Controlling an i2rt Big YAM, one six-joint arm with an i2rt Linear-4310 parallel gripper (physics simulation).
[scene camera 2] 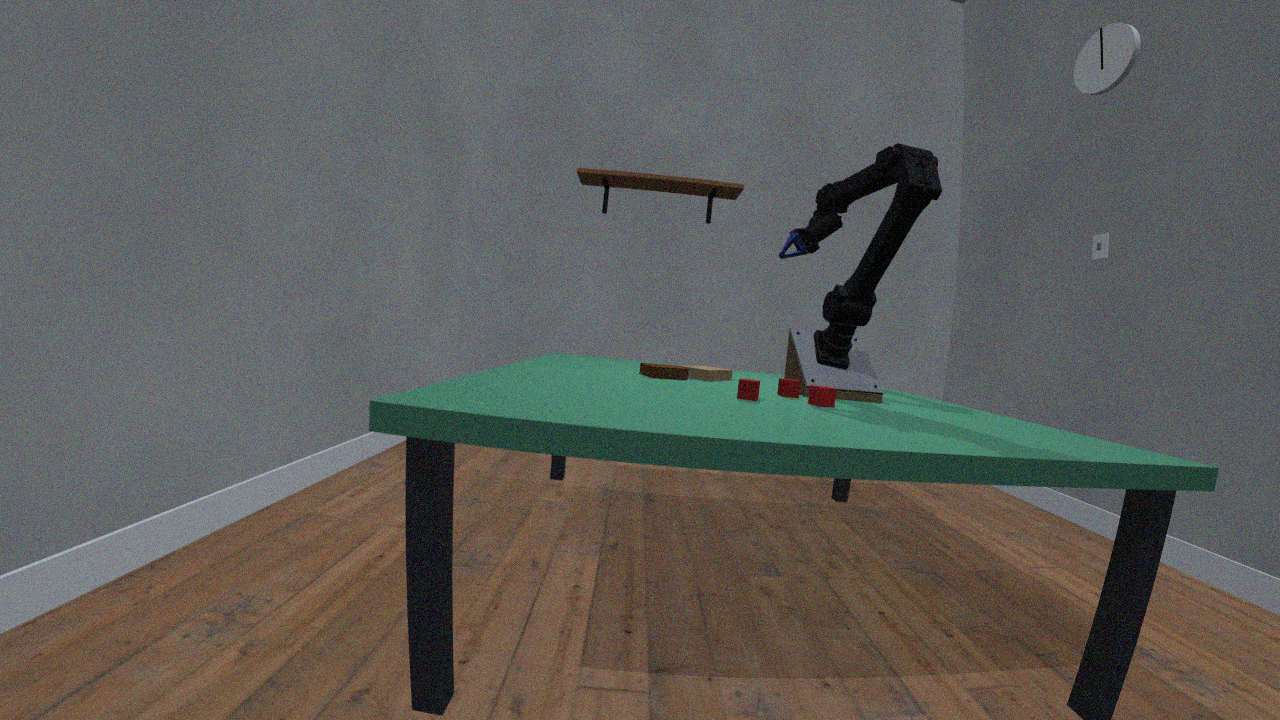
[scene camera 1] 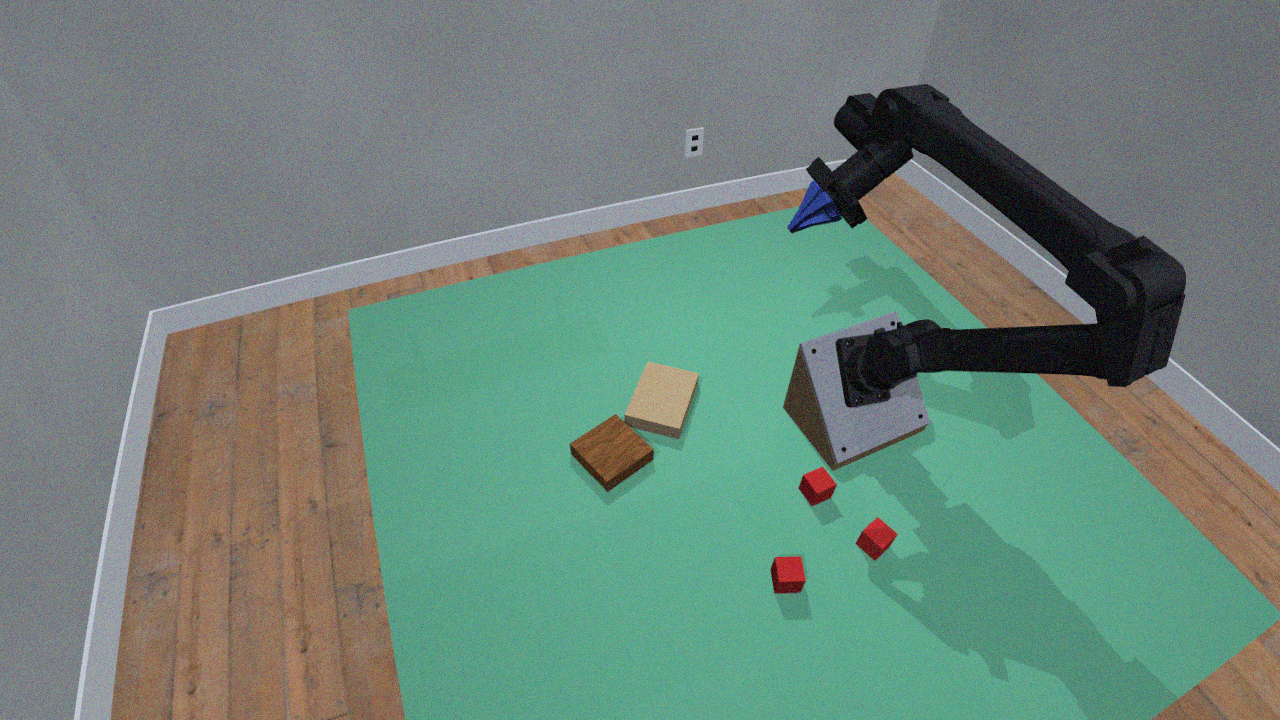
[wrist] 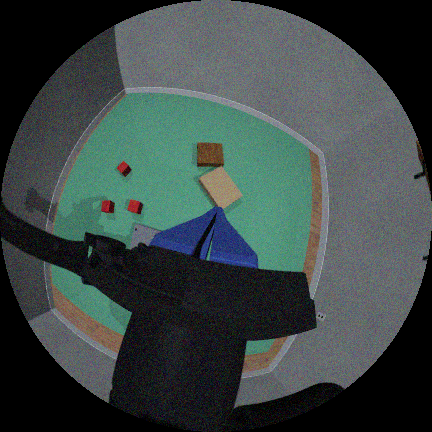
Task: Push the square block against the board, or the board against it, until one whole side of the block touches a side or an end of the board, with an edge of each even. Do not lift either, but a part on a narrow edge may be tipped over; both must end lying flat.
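Places are measured from the arm's base along level axes (x ahead, y left, z up), in metres.
Pixels of known places: gripper, fingertip midpoint: (scene camera 2: 779, 256) (scene camera 1: 789, 230) (wrist: 217, 212); arm's base, origin of the base link: (scene camera 2: 830, 351) (scene camera 1: 860, 370).
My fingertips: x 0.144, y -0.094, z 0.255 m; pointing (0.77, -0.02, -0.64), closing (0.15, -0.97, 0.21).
Note:
For each thing: its middle in the pictures, then the offset to it from my fingertips. Level surfaces: height alone.
- dark brown square block, body centre: (scene camera 1: 611, 451) (scene camera 2: 663, 371) (wrist: 209, 153) 0.060 m left, 0.301 m ahead, 0.357 m down
- light tan board, body centre: (scene camera 1: 662, 398) (scene camera 2: 705, 373) (wrist: 220, 187) 0.029 m right, 0.178 m ahead, 0.357 m down
- green table, its level: 0.373 m down
The dark brown square block (scene camera 1: 612, 450) (scene camera 2: 663, 370) (wrist: 210, 153) lies flat on the green table. The light tan board (scene camera 1: 662, 396) (scene camera 2: 711, 373) (wrist: 221, 187), slightly longer than wide, lies flat beside it. The board is turned at an angle to the block. One board corner is very close to the block near one of its corners; whether they touch I cannot tell. No whole sides meet, and a wedge of green shows between them. My blue-fingered gripper (scene camera 1: 791, 230) (scene camera 2: 782, 257) (wrist: 217, 212) is shut and empty, high above the table, off to the board's far right in scene camera 1.
Three red cubes (scene camera 1: 817, 485) (scene camera 1: 876, 538) (scene camera 1: 788, 574) lie in front of the arm's grey sloped base (scene camera 1: 877, 429), to the right of the block and board in scene camera 1. The green table (scene camera 1: 501, 582) (scene camera 2: 554, 420) (wrist: 270, 145) carries everything. A wall shelf (scene camera 2: 657, 182) hangs behind.

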